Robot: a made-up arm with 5 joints.
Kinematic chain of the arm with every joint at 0, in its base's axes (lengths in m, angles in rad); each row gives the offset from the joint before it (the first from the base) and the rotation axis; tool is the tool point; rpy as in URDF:
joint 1: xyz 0.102 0 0.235 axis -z
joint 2: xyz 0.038 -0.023 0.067 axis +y
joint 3: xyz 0.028 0 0.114 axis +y
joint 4: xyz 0.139 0 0.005 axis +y
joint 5: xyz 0.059 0.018 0 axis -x
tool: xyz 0 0 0 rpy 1.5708 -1.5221 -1.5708
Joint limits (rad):
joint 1: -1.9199..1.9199
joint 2: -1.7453..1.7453
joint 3: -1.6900..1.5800
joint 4: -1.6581..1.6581
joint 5: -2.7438..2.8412
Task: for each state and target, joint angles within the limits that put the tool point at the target. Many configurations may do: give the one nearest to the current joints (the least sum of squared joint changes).
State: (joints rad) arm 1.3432 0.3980 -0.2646 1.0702 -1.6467
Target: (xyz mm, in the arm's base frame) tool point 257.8 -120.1 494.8
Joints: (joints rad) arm 0.6313 -0.2049 -0.5323 1.1130 -1.6467
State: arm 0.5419 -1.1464 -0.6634 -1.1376 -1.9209
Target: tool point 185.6 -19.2 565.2
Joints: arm 0.1674 -0.5818 -0.1376 -1.0977 -1.9209
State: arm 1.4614 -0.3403 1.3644 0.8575 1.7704
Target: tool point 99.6 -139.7 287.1
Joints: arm 1.5522 -0.5027 1.0706 0.7955 1.7704
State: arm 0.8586 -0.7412 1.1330 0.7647 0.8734
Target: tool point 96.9 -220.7 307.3
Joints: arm 1.5712 -0.0460 0.5533 0.4062 0.8734
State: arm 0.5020 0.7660 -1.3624 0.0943 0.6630
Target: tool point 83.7 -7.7 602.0
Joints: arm -0.1437 -0.1277 -1.6900 -0.3190 0.6630
